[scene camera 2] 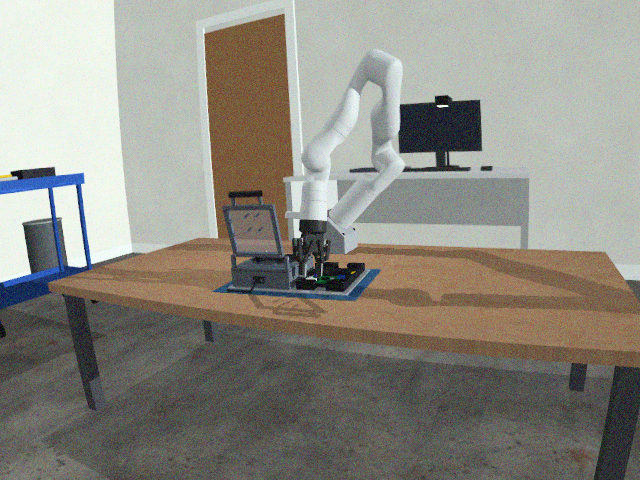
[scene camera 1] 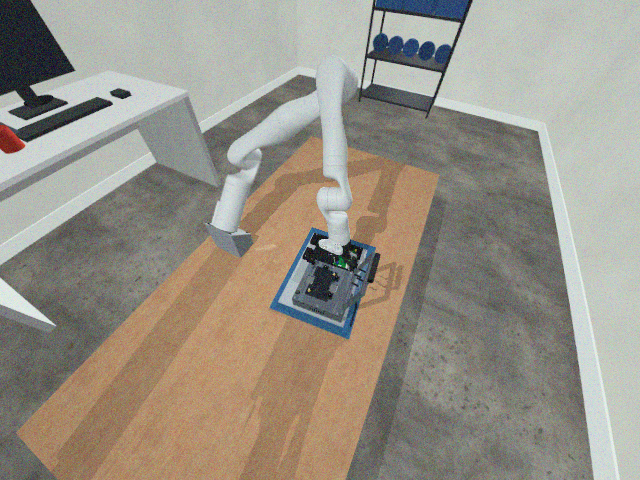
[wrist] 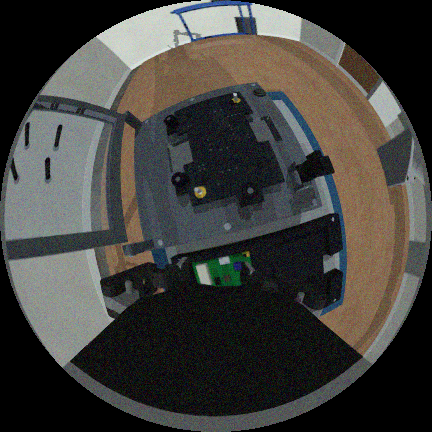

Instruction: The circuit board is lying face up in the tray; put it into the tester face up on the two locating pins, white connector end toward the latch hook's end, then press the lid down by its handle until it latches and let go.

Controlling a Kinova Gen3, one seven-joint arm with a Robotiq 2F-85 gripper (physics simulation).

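Frame: origin at the arm's base, x ahead, y left, z up, level; centimetres.
Seen in the pictures: gripper, fingertip midpoint: point(scene camera 2: 310, 276) point(scene camera 1: 343, 265) point(wrist: 214, 267); arm's base at its link origin: point(scene camera 2: 338, 220) point(scene camera 1: 225, 227).
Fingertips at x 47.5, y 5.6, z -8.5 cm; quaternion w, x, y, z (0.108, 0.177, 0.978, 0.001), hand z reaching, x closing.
Pixels of each thing's top centre, then the offset from my fingertips to it. "spot": a spot on its surface instead. Level surfaces: height alone.
- green circuit board at its top centre: point(wrist: 227, 298) point(scene camera 2: 326, 276) point(scene camera 1: 345, 256) dx -0.5, dy +4.4, dz +0.1 cm
- black latch part at a spot on its surface: point(wrist: 314, 165) spot: dx -10.1, dy -6.4, dz +7.4 cm
- blue mat at its surface level: dz -2.5 cm
- wooden table at its surface level: dz -2.7 cm
The green circuit board point(wrist: 226, 277) point(scene camera 1: 340, 263) point(scene camera 2: 323, 279) lies face up in the black tray point(wrist: 331, 241) point(scene camera 2: 338, 282), with its white connector at its left end in the wrist view. My gripper point(wrist: 214, 267) point(scene camera 2: 311, 260) point(scene camera 1: 330, 252) reaches down into the tray, and its fingers are shut on the board's two short ends. The grey tester point(wrist: 160, 209) point(scene camera 1: 310, 300) point(scene camera 2: 258, 273) stands right beside the tray with its lid point(scene camera 2: 226, 232) point(wrist: 60, 241) raised upright and its handle point(scene camera 2: 245, 194) on top. Two brass locating pins point(wrist: 200, 192) point(wrist: 235, 96) stand bare in the dark nest. A black latch part point(wrist: 314, 165) sits on the tester's side opposite the lid.
Tester and tray stand on a blue mat point(scene camera 1: 289, 310) point(scene camera 2: 363, 284) point(wrist: 335, 201) on the wooden table point(scene camera 1: 207, 361) point(scene camera 2: 465, 299). The arm's base point(scene camera 1: 230, 240) is mounted behind the mat. A white desk with a monitor point(scene camera 2: 439, 126), a blue cart point(scene camera 2: 51, 181) and a dark shelf rack point(scene camera 1: 370, 46) stand around the room.
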